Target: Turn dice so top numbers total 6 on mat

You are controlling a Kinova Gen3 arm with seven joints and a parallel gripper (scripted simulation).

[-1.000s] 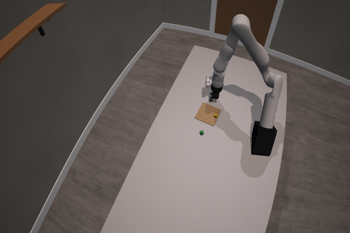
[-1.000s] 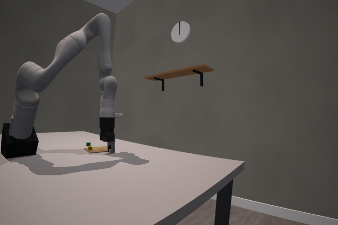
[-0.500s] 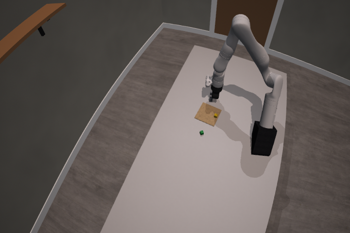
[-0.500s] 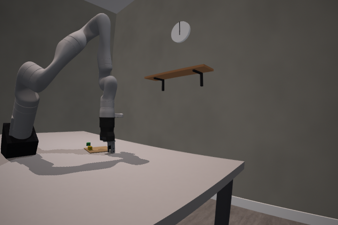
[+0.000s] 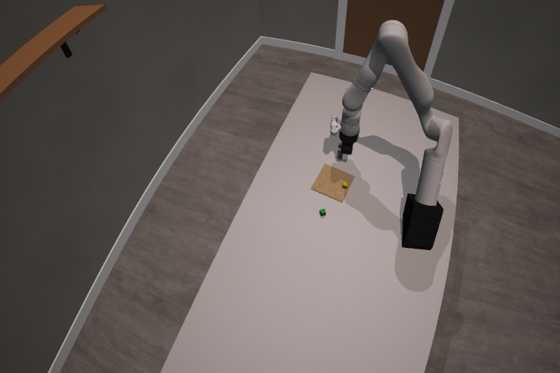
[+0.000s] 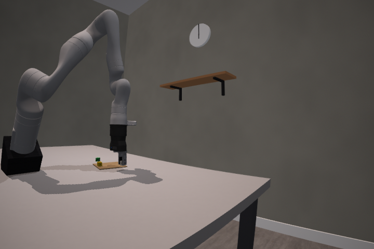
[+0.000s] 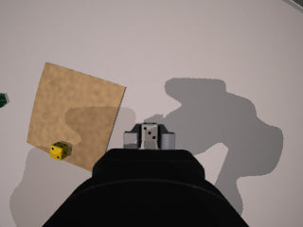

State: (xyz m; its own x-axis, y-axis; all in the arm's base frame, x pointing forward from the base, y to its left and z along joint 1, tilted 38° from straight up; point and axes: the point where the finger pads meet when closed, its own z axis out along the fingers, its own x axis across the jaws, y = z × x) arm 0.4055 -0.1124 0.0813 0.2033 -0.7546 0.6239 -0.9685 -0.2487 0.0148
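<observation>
Now: the tan mat 10 mm behind my hand, 120 mm to the left of it and 40 mm below it. From my hand the other things lie so: green die: 20 mm behind, 280 mm to the left, 30 mm below; then yellow die: 60 mm behind, 120 mm to the left, 30 mm below; then white die: 10 mm below.
</observation>
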